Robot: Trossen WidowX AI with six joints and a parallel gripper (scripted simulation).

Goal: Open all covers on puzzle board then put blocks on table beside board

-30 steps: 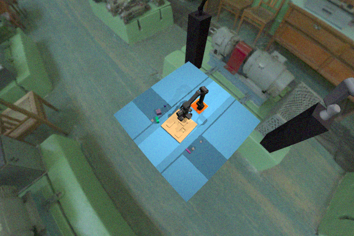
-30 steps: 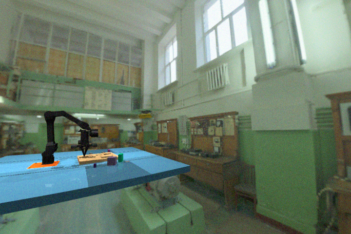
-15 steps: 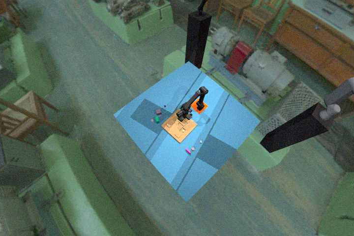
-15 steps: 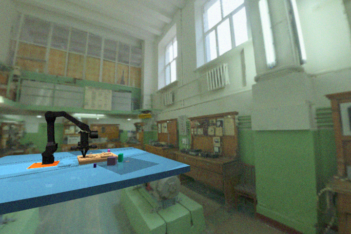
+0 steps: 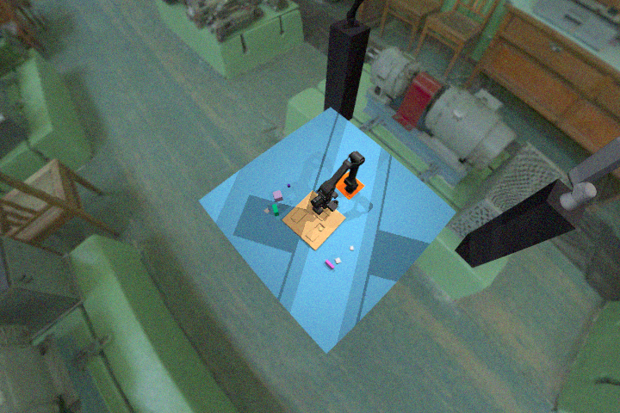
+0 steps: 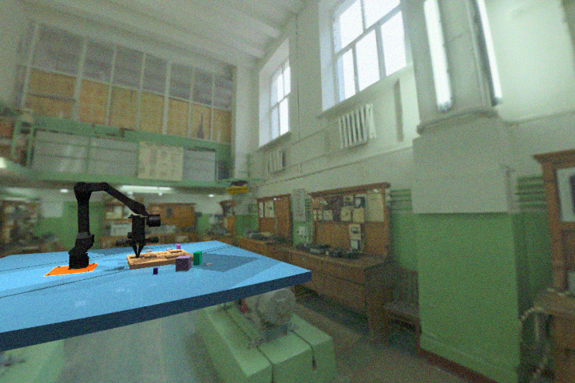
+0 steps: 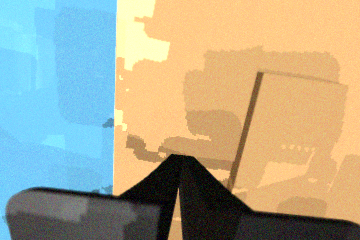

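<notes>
My gripper tip is now 9 cm short of the tan puzzle board and 1 cm to the right of it. Also, from my gripper tip: small purple piece 7 cm ahead, 29 cm to the right, 1 cm below; then lilac block 18 cm ahead, 27 cm to the right; then green block 26 cm ahead, 20 cm to the right, 1 cm above.
</notes>
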